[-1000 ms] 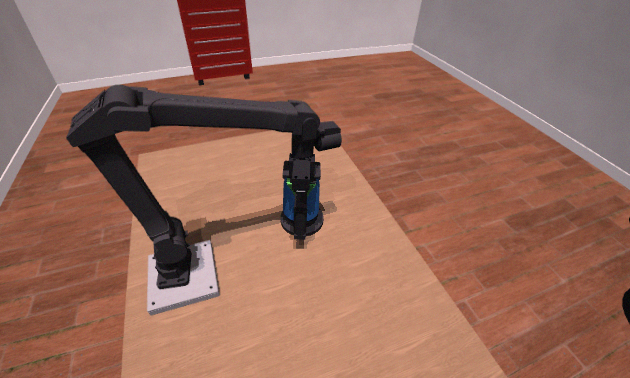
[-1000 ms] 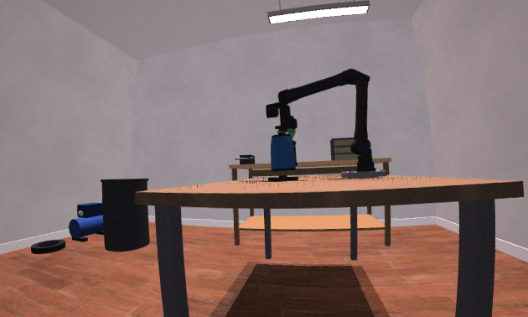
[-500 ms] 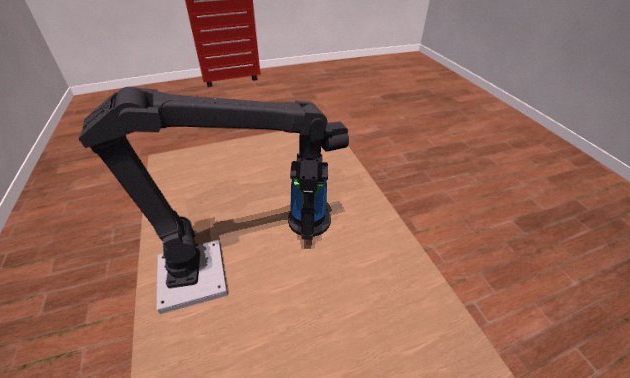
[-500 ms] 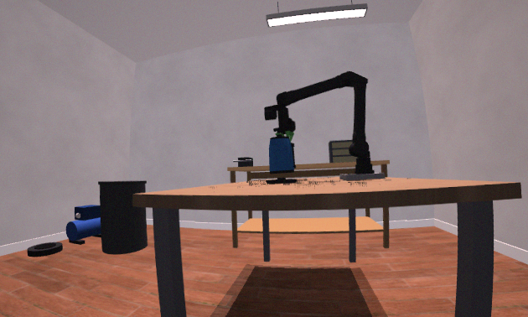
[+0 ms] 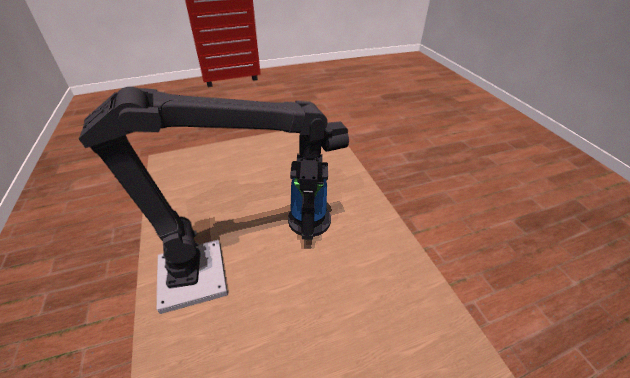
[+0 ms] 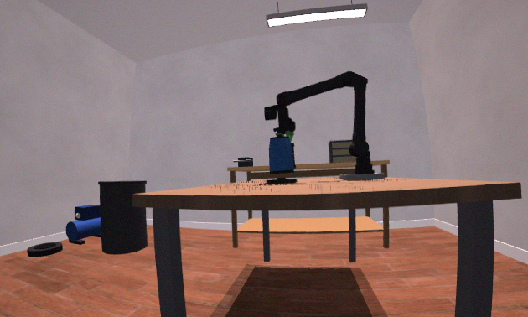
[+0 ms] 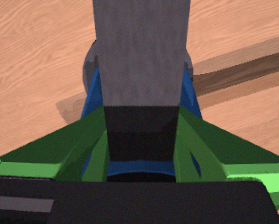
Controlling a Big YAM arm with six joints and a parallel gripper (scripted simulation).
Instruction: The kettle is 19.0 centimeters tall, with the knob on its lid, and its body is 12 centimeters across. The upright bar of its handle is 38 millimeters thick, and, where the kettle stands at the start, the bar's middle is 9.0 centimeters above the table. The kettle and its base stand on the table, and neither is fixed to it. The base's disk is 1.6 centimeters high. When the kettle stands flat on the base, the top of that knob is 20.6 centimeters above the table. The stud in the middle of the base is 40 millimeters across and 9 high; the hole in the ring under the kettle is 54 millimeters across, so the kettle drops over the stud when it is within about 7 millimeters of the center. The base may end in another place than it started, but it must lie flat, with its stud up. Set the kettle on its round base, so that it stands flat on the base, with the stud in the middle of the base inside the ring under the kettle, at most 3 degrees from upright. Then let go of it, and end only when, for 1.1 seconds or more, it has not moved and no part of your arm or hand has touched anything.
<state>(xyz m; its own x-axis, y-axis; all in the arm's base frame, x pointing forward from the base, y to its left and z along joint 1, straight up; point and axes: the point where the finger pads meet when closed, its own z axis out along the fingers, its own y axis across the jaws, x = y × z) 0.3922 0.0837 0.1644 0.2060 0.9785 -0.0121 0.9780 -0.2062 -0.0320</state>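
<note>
The blue kettle is 30 mm to the left of my hand and 50 mm below it. Round my hand: round dark base 10 mm ahead, 60 mm to the left, 180 mm below.
</note>
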